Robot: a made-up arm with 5 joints. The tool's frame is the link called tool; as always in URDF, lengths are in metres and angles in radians.
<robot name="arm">
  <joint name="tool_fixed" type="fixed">
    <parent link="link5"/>
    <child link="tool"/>
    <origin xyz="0 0 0" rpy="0 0 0"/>
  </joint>
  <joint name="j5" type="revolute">
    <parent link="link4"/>
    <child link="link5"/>
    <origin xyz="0.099 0.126 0" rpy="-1.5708 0 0"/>
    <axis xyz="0 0 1"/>
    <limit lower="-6.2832" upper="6.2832" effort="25" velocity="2.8"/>
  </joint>
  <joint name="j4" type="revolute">
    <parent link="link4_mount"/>
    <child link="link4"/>
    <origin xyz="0.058 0.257 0" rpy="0 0 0"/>
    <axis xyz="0 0 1"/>
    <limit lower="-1.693" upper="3.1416" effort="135" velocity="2.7"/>
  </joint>
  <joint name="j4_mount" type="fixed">
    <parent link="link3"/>
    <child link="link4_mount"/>
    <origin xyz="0.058 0.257 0" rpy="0 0 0"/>
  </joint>
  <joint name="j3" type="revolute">
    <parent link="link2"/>
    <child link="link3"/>
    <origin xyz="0.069 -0.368 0" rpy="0 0 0"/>
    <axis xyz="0 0 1"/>
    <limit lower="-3.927" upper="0.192" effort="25" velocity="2.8"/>
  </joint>
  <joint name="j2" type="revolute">
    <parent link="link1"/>
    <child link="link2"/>
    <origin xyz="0 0 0" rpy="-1.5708 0 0"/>
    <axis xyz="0 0 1"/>
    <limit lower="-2.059" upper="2.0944" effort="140" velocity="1.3"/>
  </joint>
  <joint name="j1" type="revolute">
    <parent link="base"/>
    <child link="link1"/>
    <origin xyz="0 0 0.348" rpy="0 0 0"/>
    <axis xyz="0 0 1"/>
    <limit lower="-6.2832" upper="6.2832" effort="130" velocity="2.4"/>
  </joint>
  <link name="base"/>
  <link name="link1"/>
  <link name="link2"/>
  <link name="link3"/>
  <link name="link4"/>
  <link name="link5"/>
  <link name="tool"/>
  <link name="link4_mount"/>
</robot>
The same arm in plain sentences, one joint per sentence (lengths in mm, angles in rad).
The arm has five revolute joints in a row. What follows holds with every joint at zero, and every direction is one of the base frame's. Joint 1 is mounted 348 mm along +z from the base frame's origin and turns about +z, from -6.2832 to 6.2832 rad. Joint 2 is mounted at the same point as joint 1 and turns about +y, from -2.059 to 2.0944 rad. Joint 3 is mounted 69 mm along +x and 368 mm along +z from joint 2 and turns about +y, from -3.927 to 0.192 rad. Joint 4 is mounted 116 mm along +x and 514 mm along -z from joint 3 and turns about +y, from -1.693 to 3.1416 rad. Joint 5 is mounted 99 mm along +x and 126 mm along -z from joint 4 and turns about -z, from -6.2832 to 6.2832 rad. The tool frame, which is the frame that the pose is given for, is mounted at the same point as joint 5; its axes are the base frame's turned by roll 3.1416, pitch 0 and yaw 0 rad (as in URDF: about the fixed x, then y, then z).
